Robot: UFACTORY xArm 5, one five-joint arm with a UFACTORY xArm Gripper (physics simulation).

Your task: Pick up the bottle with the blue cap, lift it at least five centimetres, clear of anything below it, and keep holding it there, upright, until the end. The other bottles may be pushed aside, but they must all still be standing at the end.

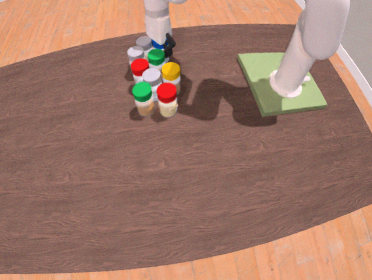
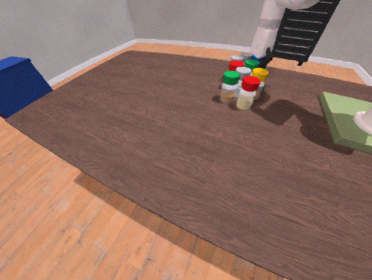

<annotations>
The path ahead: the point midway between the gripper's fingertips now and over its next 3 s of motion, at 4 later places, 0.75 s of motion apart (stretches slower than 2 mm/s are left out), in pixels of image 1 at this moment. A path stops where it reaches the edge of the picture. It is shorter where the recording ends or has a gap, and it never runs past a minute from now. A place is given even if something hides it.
My gripper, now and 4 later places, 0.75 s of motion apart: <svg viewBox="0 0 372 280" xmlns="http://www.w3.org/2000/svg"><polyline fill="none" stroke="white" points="160,49 161,50 160,46 160,40 160,31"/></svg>
</annotations>
